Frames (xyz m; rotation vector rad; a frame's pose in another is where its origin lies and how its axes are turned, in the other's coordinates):
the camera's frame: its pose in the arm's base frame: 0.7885 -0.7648 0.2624 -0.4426 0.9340 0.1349
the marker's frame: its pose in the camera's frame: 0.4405 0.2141 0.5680 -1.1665 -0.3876 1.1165
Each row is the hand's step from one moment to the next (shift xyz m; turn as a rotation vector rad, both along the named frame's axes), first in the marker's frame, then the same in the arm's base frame.
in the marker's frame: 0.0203 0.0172 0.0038 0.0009 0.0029 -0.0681
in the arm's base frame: -0.0212 0.0089 -0.0139 0.0176 -0.0485 -0.0445
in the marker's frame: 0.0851 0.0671 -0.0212 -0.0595 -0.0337 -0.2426
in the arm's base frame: -0.0732 0.0130 -0.0817 0.1164 -0.1954 -0.1086
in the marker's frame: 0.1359 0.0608 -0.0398 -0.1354 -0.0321 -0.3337
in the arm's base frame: -0.0718 0.0332 -0.1323 0.1576 -0.3066 -0.1090
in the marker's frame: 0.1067 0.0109 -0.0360 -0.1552 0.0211 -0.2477
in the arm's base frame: -0.0206 0.0359 -0.1053 0.0860 -0.2772 -0.0410
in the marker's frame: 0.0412 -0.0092 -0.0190 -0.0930 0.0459 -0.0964
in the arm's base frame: 0.0061 0.0151 -0.0433 0.0048 -0.1413 0.0074
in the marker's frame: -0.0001 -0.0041 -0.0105 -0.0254 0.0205 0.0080
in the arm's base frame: 0.0070 -0.0060 -0.0065 -0.0165 -0.0172 0.0237
